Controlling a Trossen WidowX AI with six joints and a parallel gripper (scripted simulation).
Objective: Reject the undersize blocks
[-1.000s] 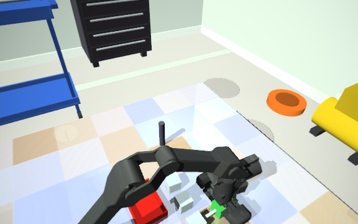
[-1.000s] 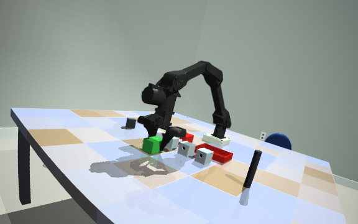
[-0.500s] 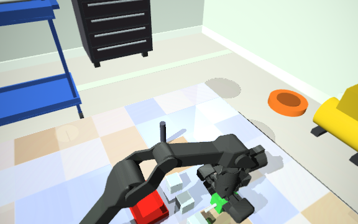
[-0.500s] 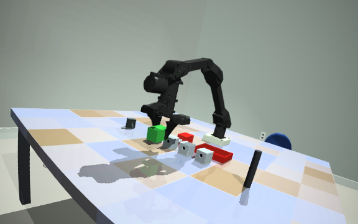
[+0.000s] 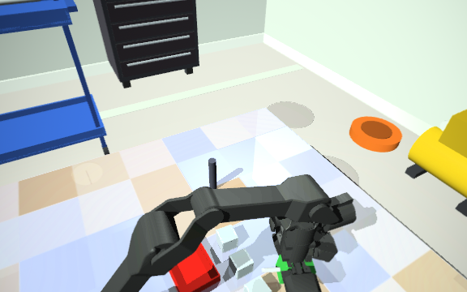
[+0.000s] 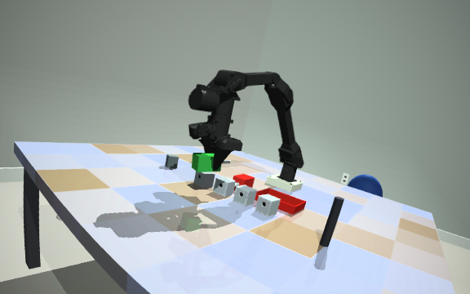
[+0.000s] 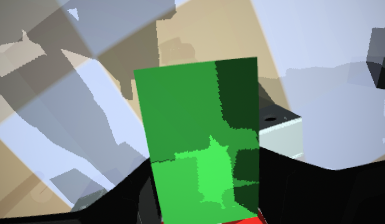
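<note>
Right now the green GO gauge is 1 cm behind my gripper tip and 2 cm above it. Round my gripper tip: red reject tray 20 cm behind, 13 cm to the left, 7 cm below.
</note>
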